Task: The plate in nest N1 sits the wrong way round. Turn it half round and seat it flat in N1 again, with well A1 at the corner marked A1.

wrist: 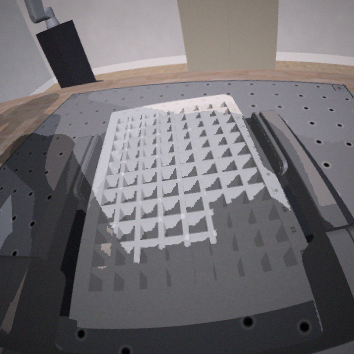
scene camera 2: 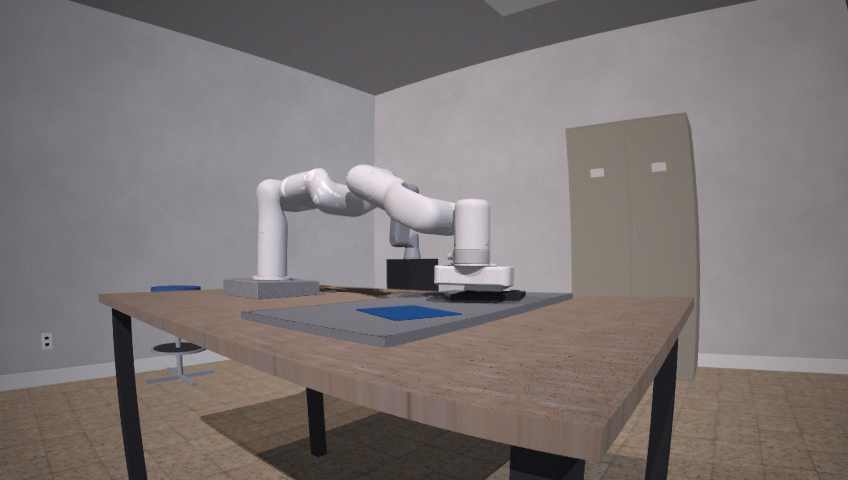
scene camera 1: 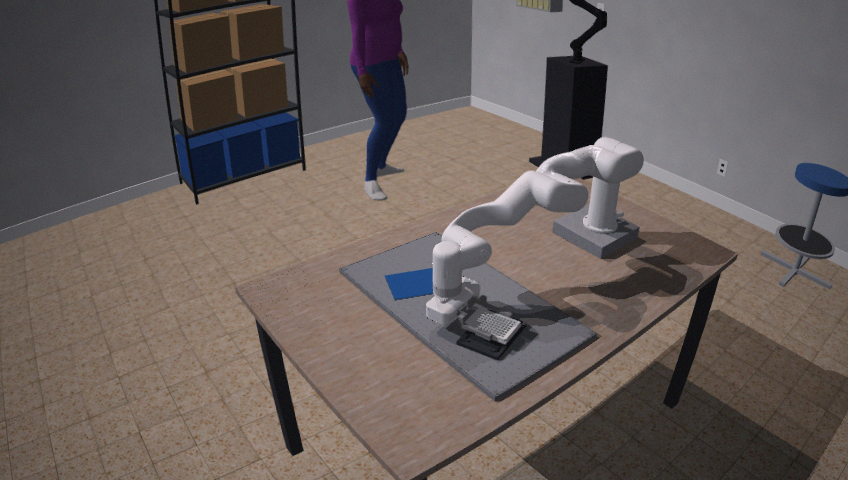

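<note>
There is a grey perforated board (scene camera 2: 336,334) in the scene, and there is a black nest (scene camera 1: 478,344). I can also see a white well plate (scene camera 1: 503,328), and the wrist view shows me the plate (wrist: 186,222) too. My gripper (scene camera 1: 501,327) is visible as well; the wrist view shows the gripper (wrist: 175,133), and in scene camera 2 I find the gripper (scene camera 2: 490,283) too.
</note>
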